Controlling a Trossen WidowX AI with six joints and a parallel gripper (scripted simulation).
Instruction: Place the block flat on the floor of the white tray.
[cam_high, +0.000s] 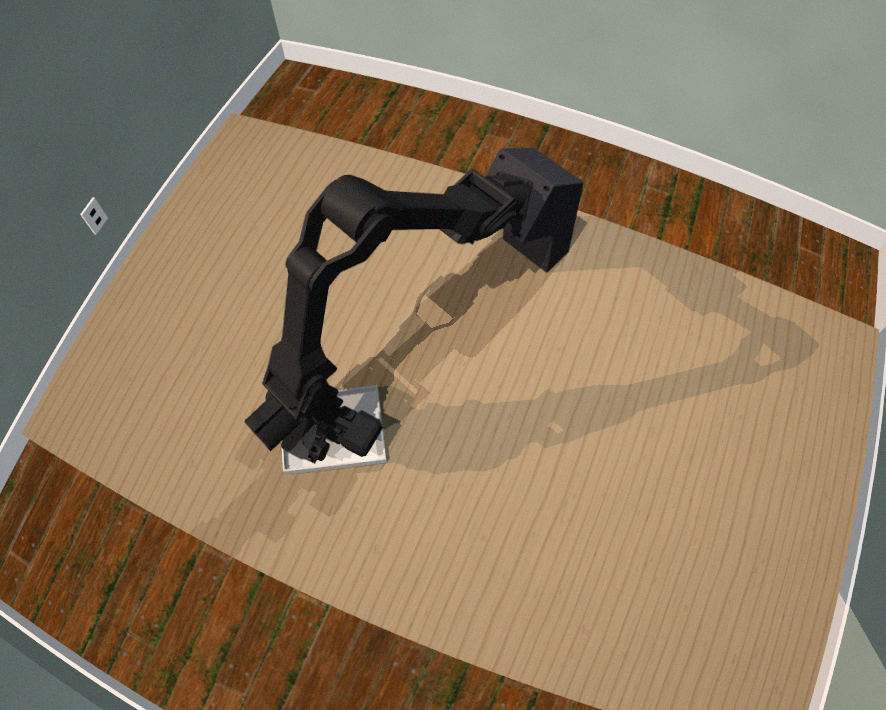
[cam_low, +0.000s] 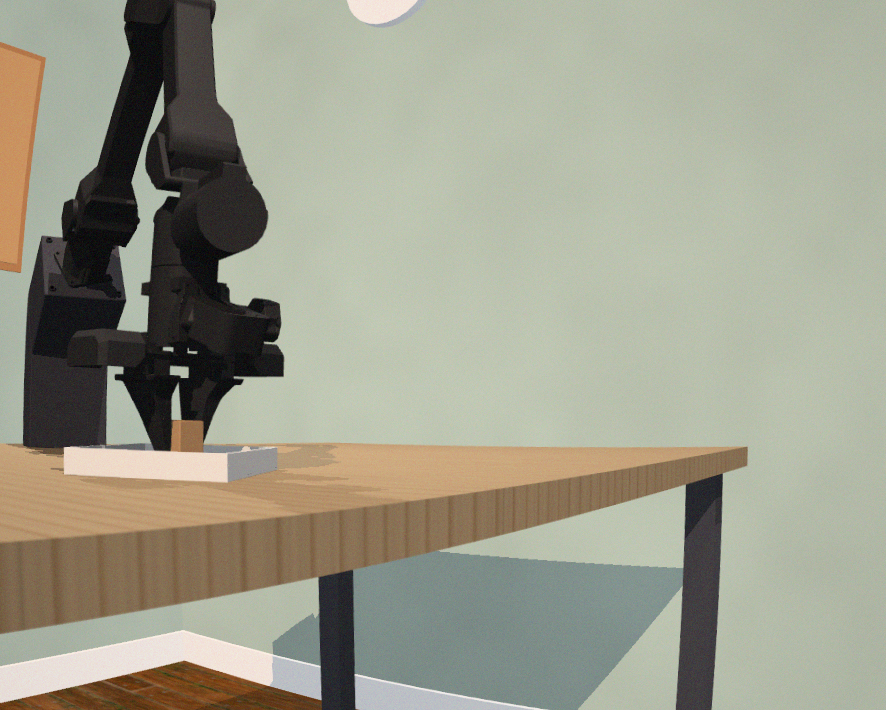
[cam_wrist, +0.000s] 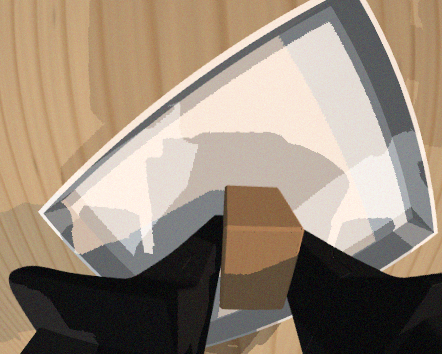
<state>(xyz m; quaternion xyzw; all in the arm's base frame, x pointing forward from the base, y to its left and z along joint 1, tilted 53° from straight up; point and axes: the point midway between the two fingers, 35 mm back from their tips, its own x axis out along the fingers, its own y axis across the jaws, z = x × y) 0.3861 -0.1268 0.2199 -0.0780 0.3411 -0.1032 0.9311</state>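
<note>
The wooden block is 20 mm below my hand. From my hand the other things lie so: white tray 40 mm below.
</note>
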